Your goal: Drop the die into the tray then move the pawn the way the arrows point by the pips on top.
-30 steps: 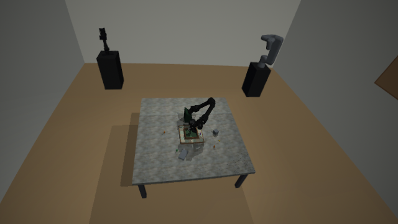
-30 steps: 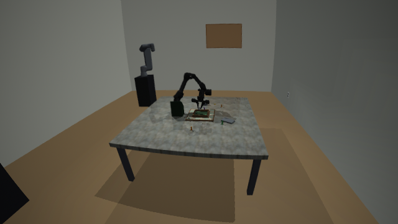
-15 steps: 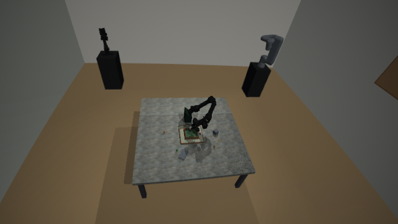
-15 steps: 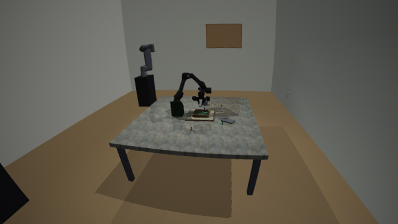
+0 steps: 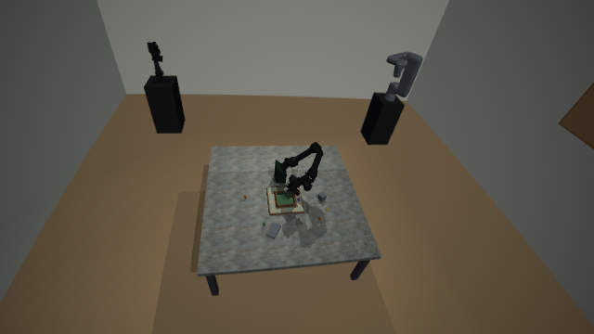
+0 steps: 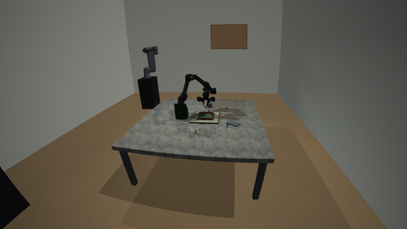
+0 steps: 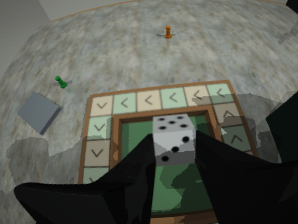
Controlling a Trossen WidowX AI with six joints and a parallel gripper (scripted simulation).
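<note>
My gripper tip is right at the white die. The rest, counted from my gripper tip: green pawn 230 mm ahead, 190 mm to the right, 110 mm below; grey block 320 mm to the left, 100 mm below, 10 mm ahead; flat grey plate 290 mm ahead, 120 mm to the right, 120 mm below.
</note>
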